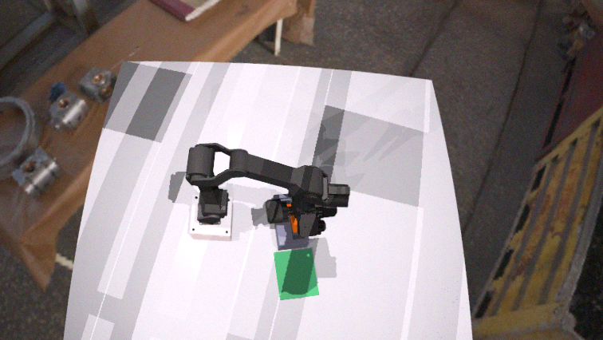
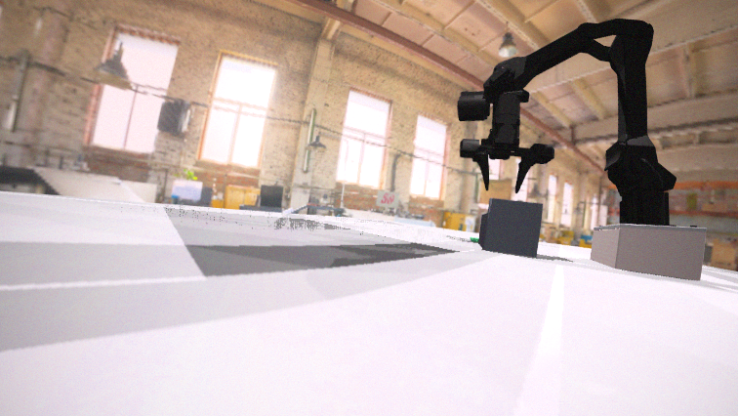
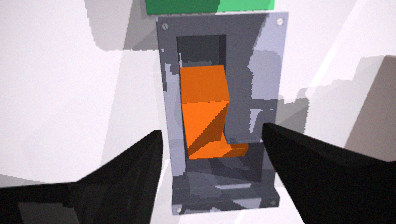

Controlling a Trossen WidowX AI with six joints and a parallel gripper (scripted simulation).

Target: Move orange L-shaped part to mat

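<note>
Right now the orange L-shaped part is 2 cm behind my gripper tip, 3 cm to the left of it and 7 cm below it. Round my gripper tip: green mat (1 cm behind, 14 cm to the right, 13 cm below).
</note>
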